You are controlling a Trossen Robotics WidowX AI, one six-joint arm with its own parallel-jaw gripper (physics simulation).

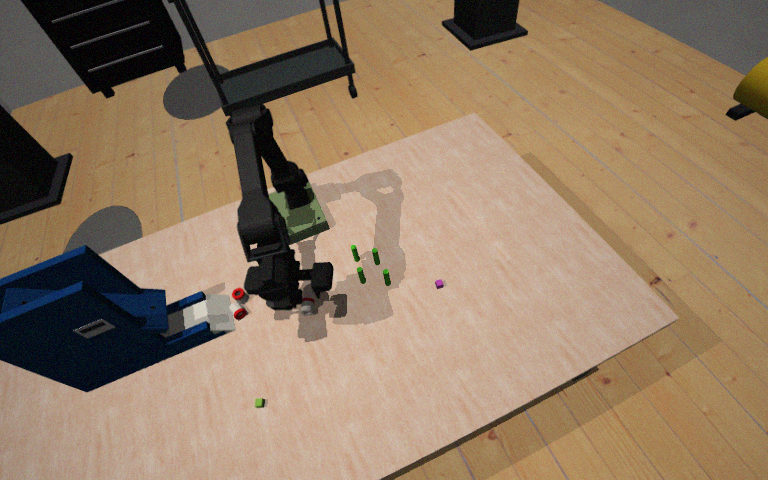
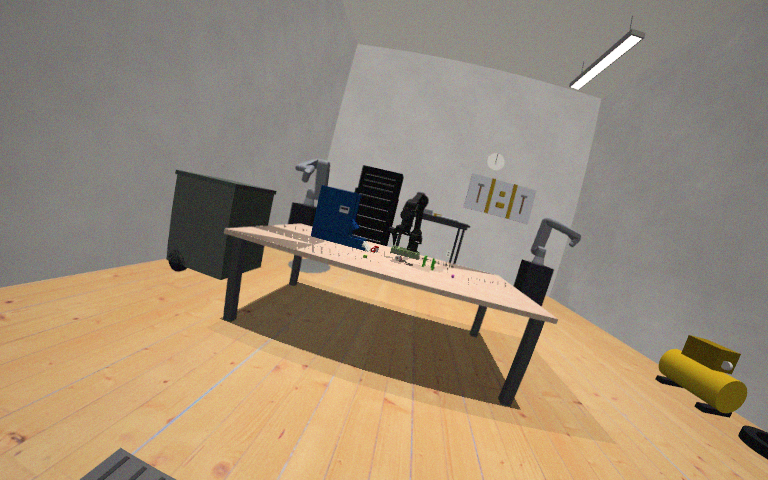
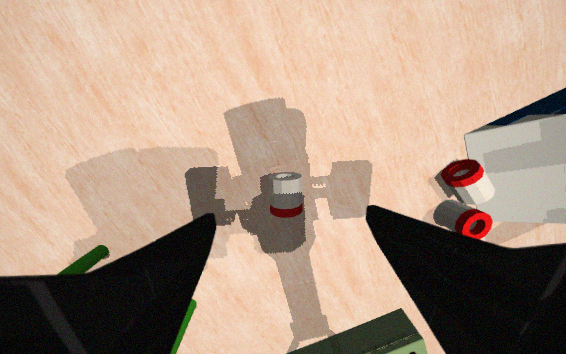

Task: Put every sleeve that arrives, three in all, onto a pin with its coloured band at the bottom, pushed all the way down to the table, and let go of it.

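Observation:
A whitish sleeve with a red band lies on its side on the table, its band end toward the arm's base and its hollow plain end away. My gripper is open above it, with nothing between the fingers. Two more red-banded sleeves rest close together by the chute mouth, one nearer the arm's base and one farther from it. Several green pins stand upright and bare, among them one at the front right and one at the back left.
The blue chute housing stands left of the arm, with its pale ramp reaching the table. The green base plate carries the arm. A magenta cube lies right of the pins, and a lime cube near the front.

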